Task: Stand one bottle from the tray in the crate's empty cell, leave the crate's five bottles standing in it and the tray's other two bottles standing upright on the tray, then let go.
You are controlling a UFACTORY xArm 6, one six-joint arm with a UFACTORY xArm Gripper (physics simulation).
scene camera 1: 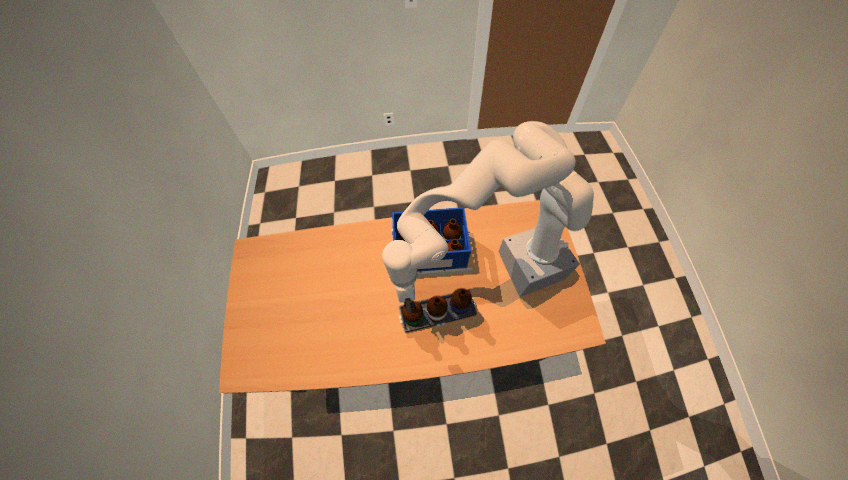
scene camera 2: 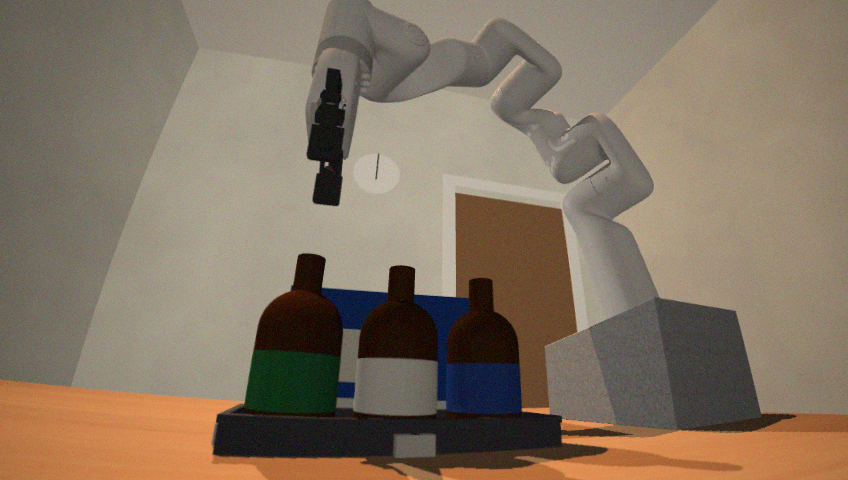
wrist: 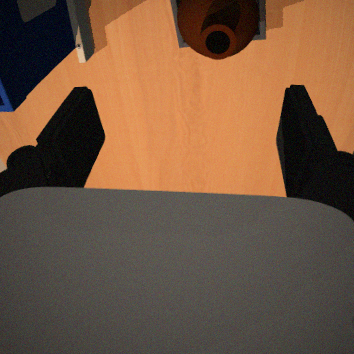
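Observation:
The tray holds three upright brown bottles: green-labelled, white-labelled and blue-labelled. My gripper is open and empty, above the green-labelled bottle's neck, apart from it. In the wrist view a bottle at the tray's end lies beyond the fingertips; its label is hidden. The blue crate stands behind the tray. Some crate bottles show; my arm hides the rest and the empty cell.
The wooden table bears the tray, the crate and the grey robot base on the right. My arm reaches over the crate. The tray stands nearer the table's front edge than the crate does.

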